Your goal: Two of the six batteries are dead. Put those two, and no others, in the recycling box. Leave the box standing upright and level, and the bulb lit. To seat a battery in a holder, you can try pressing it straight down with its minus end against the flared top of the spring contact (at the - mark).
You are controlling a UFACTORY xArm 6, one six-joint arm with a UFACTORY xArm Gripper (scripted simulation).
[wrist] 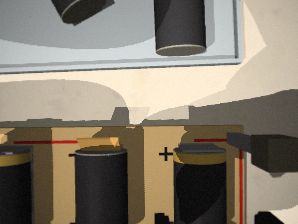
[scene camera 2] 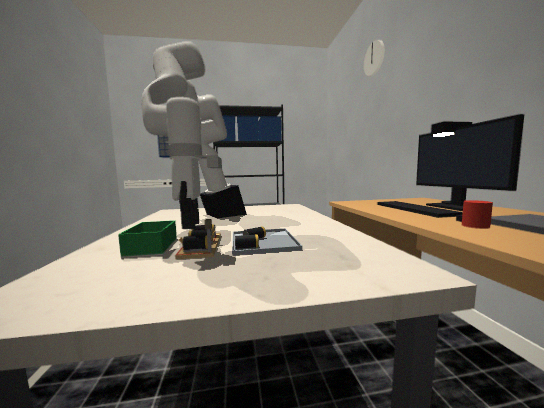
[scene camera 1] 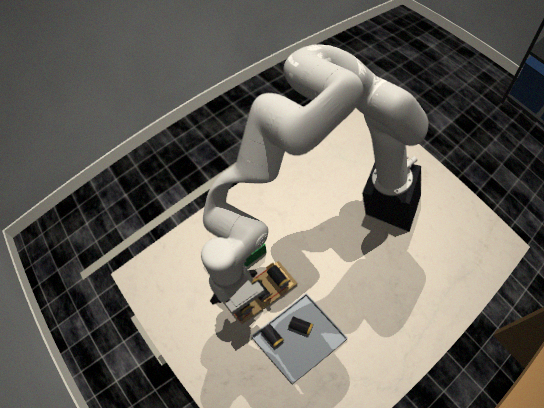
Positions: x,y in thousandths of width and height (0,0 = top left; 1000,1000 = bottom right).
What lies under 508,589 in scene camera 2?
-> A grey tray.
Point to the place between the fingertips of the gripper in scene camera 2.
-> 352,555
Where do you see a green recycling box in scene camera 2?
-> At 269,585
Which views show the grey tray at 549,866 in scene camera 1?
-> The wrist view, scene camera 2 and scene camera 1: all of them.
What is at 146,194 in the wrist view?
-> A grey tray.
